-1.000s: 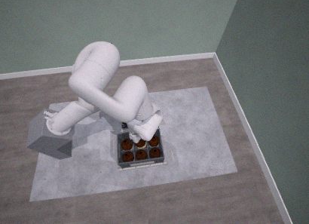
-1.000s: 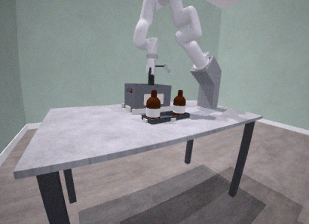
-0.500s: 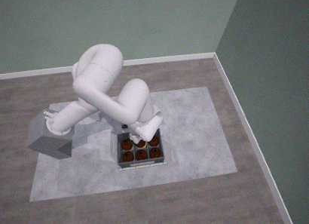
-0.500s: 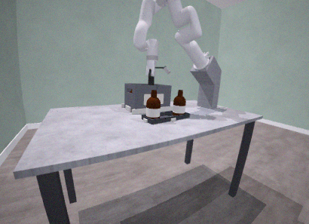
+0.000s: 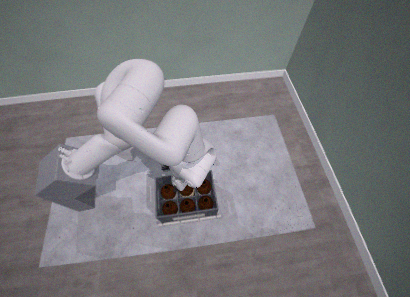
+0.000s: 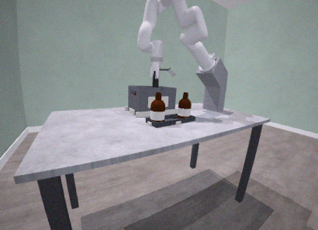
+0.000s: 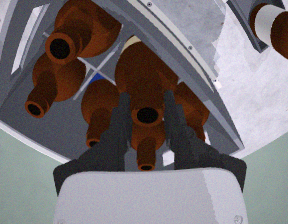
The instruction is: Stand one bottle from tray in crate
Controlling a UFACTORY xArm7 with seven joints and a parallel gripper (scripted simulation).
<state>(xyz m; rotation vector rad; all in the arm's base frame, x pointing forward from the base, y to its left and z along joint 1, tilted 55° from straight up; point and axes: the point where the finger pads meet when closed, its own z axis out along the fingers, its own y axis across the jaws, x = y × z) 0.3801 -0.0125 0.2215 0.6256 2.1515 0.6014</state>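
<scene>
The glass bottle is 80 mm below my hand. Round my hand: grey crate (10 mm ahead, 40 mm to the right, 90 mm below); then dark tray (60 mm behind, 200 mm to the left, 170 mm below).
</scene>
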